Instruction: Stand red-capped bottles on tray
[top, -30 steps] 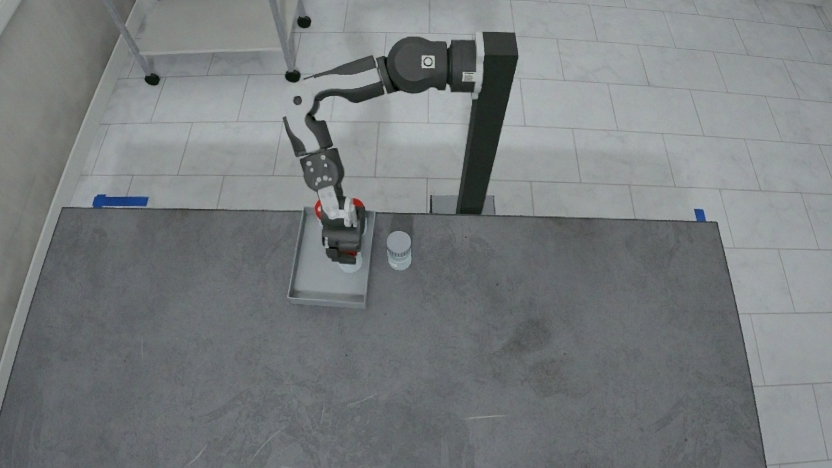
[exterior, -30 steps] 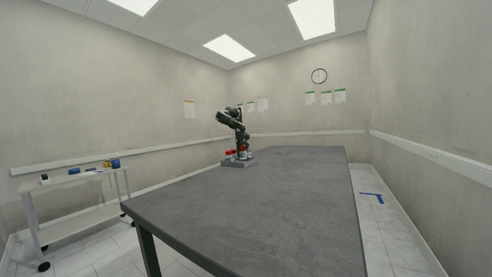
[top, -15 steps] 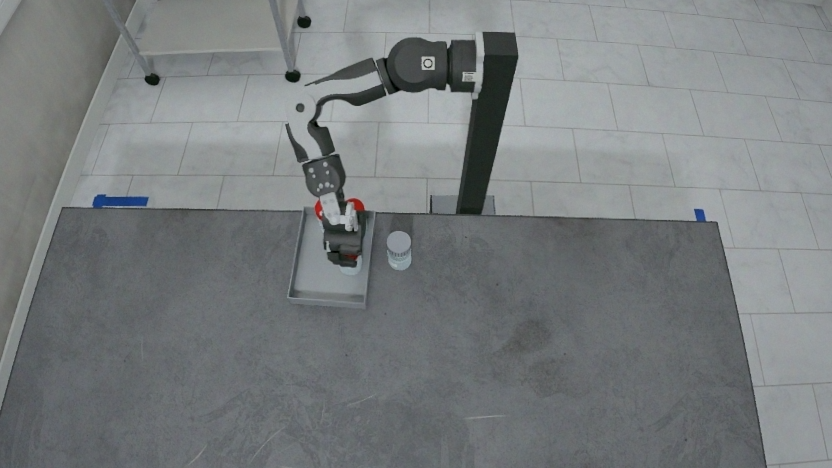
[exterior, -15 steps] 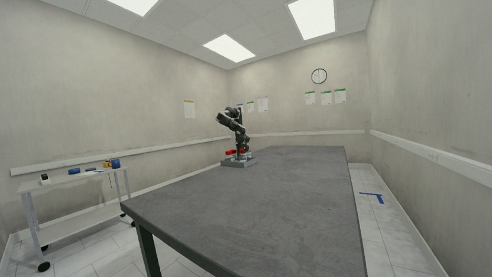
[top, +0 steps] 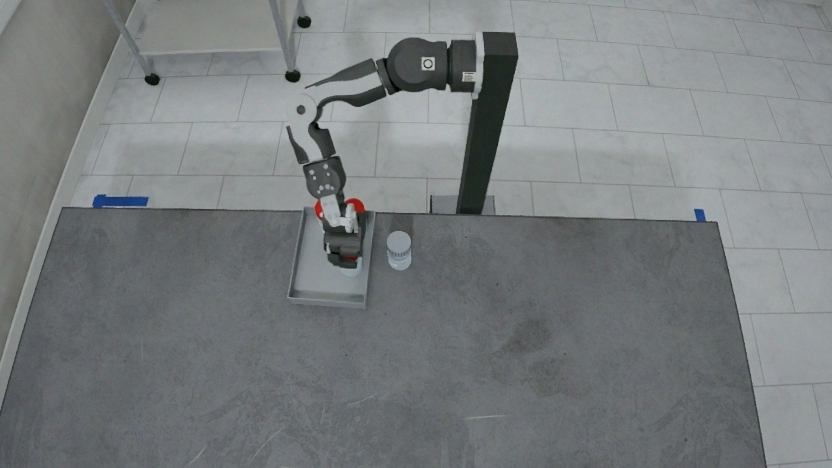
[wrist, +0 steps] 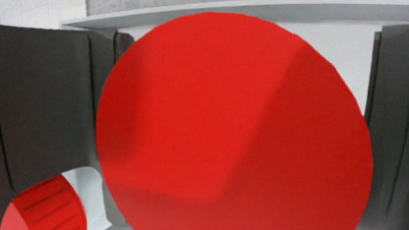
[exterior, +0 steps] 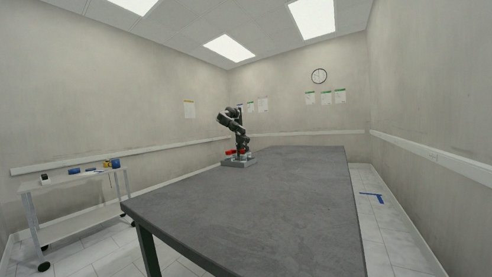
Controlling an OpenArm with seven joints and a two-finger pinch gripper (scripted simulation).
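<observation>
The grey tray is 2 cm behind my hand, 4 cm to the right of it and 8 cm below it. From my hand the other things lie so: grey-capped bottle 2 cm behind, 12 cm to the left, 5 cm below.
</observation>
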